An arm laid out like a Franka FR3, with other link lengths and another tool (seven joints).
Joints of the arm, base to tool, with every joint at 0 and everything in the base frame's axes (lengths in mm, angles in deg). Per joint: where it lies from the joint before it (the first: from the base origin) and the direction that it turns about. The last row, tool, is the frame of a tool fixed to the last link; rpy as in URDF.
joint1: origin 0 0 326.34 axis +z
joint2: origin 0 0 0 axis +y
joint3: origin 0 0 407.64 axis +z
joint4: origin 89.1 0 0 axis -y
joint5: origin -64.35 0 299.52 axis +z
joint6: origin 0 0 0 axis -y
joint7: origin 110 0 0 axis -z
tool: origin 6 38 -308.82 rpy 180 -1.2 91.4
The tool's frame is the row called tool.
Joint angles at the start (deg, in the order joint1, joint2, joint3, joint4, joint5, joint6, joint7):
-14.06, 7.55, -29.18, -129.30, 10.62, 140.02, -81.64
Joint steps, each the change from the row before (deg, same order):
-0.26, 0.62, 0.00, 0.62, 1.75, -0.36, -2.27
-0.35, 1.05, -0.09, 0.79, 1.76, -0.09, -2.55
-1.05, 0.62, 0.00, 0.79, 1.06, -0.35, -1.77
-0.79, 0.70, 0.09, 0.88, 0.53, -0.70, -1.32
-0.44, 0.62, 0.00, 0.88, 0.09, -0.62, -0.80
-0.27, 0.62, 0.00, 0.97, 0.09, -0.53, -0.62
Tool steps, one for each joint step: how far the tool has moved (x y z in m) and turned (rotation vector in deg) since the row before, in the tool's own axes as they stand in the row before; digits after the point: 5 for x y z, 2 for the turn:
-0.00249, 0.00142, 0.00140, -0.79, 0.31, -0.76
-0.00530, -0.00032, 0.00328, -0.56, 0.13, -0.87
-0.00610, -0.00615, 0.00005, -0.38, -0.03, -0.04
-0.00395, -0.00424, 0.00102, -0.04, 0.32, -0.35
-0.00385, -0.00277, 0.00046, 0.19, 0.21, -0.42
-0.00467, -0.00104, -0.00001, 0.16, 0.05, -0.43

